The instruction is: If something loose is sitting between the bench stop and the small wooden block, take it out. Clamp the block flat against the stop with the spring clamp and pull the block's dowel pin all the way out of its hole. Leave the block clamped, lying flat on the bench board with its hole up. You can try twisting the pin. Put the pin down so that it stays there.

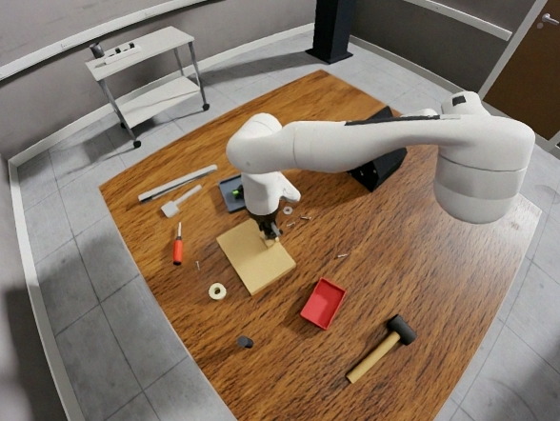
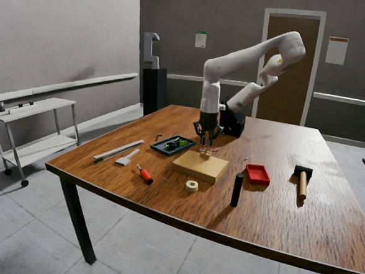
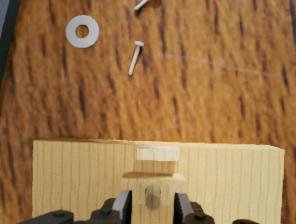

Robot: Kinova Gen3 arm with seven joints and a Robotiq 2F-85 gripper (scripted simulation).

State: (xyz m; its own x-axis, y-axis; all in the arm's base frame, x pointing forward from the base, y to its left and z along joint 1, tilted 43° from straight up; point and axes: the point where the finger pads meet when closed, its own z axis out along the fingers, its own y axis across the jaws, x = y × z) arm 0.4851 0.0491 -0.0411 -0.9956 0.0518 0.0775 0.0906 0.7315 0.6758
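My gripper is now 5 cm above the pale dowel pin. From my hand the other things lie so: wooden block (7 cm below); bench board (8 cm below, 4 cm ahead); grey tray (21 cm to the right, 10 cm below, 9 cm behind).
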